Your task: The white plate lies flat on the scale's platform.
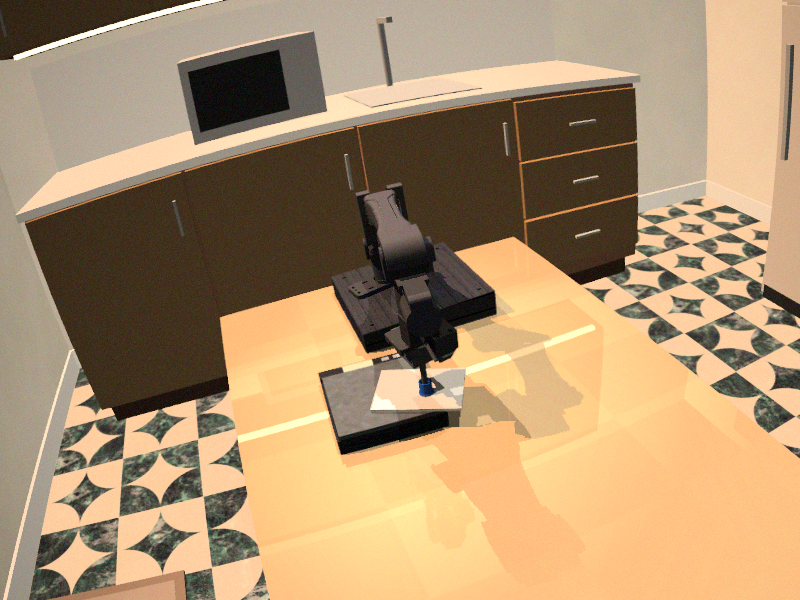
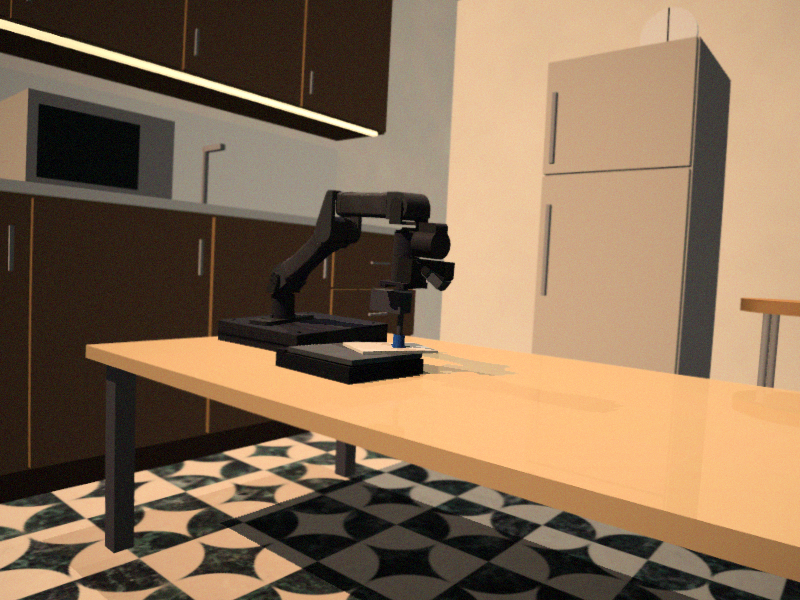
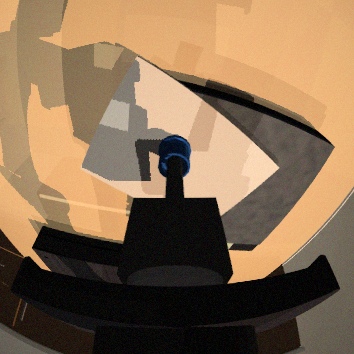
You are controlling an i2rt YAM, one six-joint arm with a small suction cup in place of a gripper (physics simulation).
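Where they show: hand, tool point: (image 1: 426,393) (image 2: 398,348) (image 3: 174,148); arm's base, link origin: (image 2: 282,320).
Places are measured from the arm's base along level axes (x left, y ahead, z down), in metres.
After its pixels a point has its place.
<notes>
The white square plate (image 1: 397,395) @[x -0.208, y 0.430, z 0.008 m] (image 2: 374,348) @[x -0.218, y 0.433, z 0.008 m] (image 3: 225,158) @[x -0.208, y 0.447, z 0.008 m] lies flat on the dark scale (image 1: 349,404) @[x -0.292, y 0.389, z 0.014 m] (image 2: 342,364) @[x -0.341, y 0.438, z 0.026 m] (image 3: 291,158) @[x -0.288, y 0.445, z 0.014 m]. It covers the right part of the platform, and its right edge juts a little over the scale's side. My blue suction cup (image 1: 426,387) (image 2: 398,341) (image 3: 174,154) points straight down over the plate's middle, very close to its surface. It holds nothing. Whether the cup still touches the plate I cannot tell.
The arm's black base (image 1: 464,283) @[x 0.128, y 0.161, z -0.005 m] (image 2: 297,329) @[x -0.094, y 0.128, z 0.005 m] stands just behind the scale on the wooden table (image 1: 581,464) @[x -0.031, y 0.759, z 0.059 m] (image 2: 581,413) @[x -0.288, y 0.875, z 0.059 m]. Brown kitchen cabinets with a microwave (image 1: 251,87) stand behind the table, and a fridge (image 2: 620,206) stands at the right.
</notes>
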